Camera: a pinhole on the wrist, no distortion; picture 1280 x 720 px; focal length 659.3 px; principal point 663.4 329.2 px. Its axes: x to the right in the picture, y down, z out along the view. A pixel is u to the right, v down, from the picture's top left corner.
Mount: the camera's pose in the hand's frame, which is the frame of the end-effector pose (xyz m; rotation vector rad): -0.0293 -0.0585 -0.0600 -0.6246 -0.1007 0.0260
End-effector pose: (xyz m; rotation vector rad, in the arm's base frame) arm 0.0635 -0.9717 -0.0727 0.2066 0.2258 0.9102
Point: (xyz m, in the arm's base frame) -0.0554 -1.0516 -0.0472
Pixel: 135 619
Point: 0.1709 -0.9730 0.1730
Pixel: outside the picture
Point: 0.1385 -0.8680 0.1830
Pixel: 1000 171
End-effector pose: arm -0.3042 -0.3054 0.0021 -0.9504 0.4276 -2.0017
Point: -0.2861 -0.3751 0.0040
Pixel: 1208 600
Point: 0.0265 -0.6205 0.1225
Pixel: 1045 423
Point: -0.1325 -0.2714 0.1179
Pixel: 723 60
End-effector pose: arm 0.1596 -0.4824 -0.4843 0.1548 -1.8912 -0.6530
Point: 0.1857 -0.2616 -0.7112
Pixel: 51 336
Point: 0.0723 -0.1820 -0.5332
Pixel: 565 444
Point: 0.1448 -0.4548 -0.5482
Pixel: 565 203
